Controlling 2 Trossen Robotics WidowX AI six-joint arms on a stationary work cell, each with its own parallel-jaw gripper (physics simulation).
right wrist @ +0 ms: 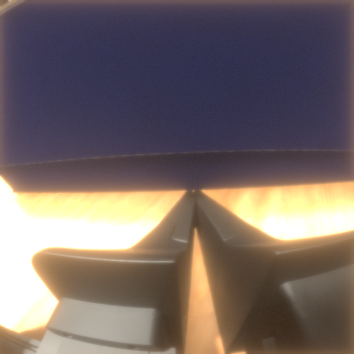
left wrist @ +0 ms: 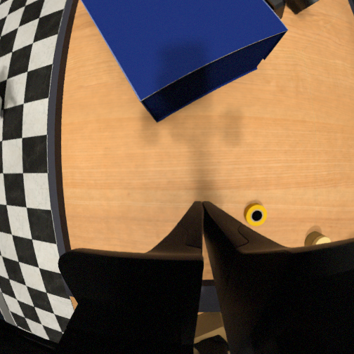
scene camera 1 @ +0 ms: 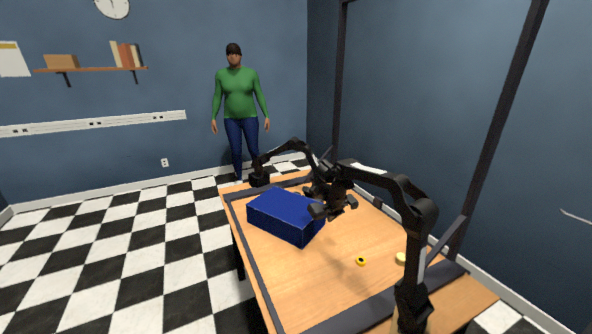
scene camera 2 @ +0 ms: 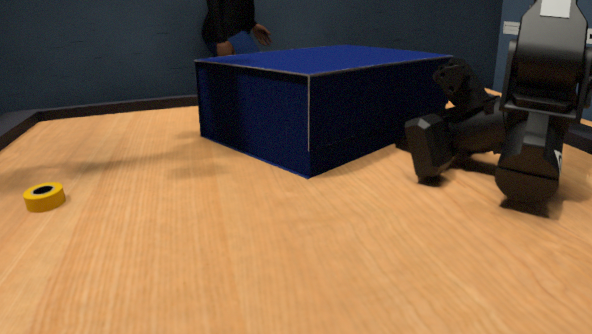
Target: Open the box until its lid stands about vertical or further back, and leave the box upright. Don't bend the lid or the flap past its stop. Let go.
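Note:
The blue box stands upright on the table, its lid lying flat and closed. A flap hangs down the long side facing my right arm, with a seam near its lower edge. My right gripper is shut and empty, low at that side; its tips meet the side's bottom edge in the right wrist view, and contact cannot be told. My left gripper is shut and empty, pointing down high above the table, beyond the box's short end.
A yellow ring-shaped roll and a pale yellow round piece lie on the table. Dark frame rails run along the table edges. A person stands behind the table's far end.

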